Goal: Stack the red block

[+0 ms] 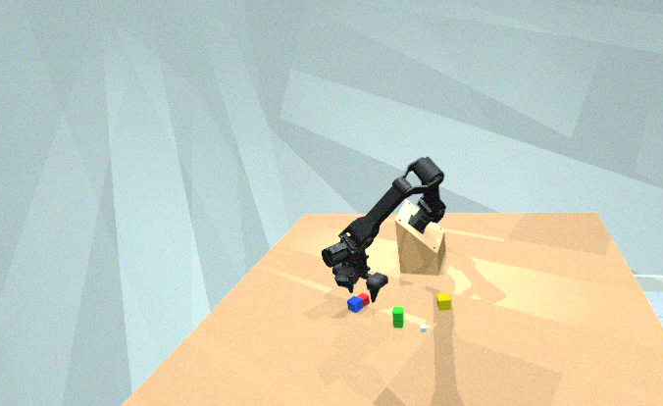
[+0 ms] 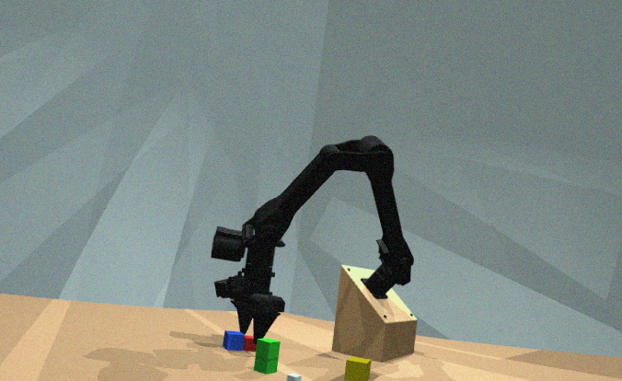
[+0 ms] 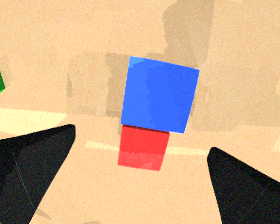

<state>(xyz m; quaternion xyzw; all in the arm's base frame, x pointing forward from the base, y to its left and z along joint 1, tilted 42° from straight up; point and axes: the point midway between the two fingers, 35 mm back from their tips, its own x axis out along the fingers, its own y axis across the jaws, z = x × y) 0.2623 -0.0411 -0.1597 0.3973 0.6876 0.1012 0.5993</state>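
My gripper tip is 10 mm above the red block. Also, from my gripper tip: blue block 30 mm ahead, 20 mm to the right, 10 mm below.
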